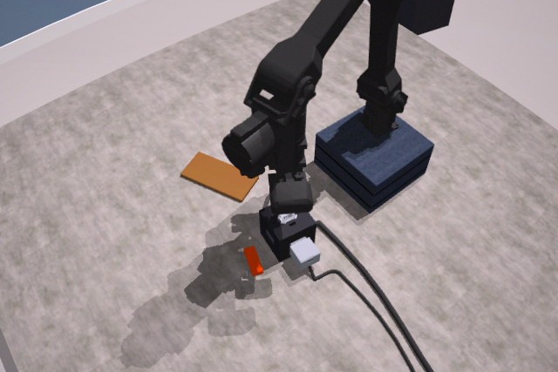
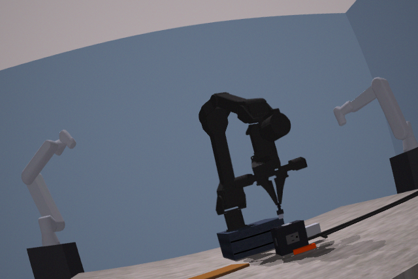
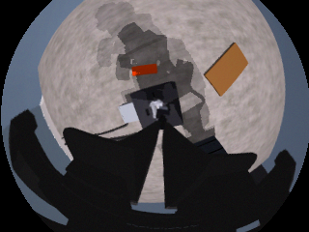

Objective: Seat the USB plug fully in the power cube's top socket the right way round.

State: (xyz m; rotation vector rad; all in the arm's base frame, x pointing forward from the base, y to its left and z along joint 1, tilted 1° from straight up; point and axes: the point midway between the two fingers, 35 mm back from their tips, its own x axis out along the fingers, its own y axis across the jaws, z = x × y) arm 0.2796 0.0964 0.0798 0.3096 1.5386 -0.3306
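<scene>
Now: the USB plug 2 cm below my gripper tip. Also, from my gripper tip: orange block 8 cm ahead, 2 cm to the left, 13 cm below; flat board 5 cm ahead, 20 cm to the right, 13 cm below.
</scene>
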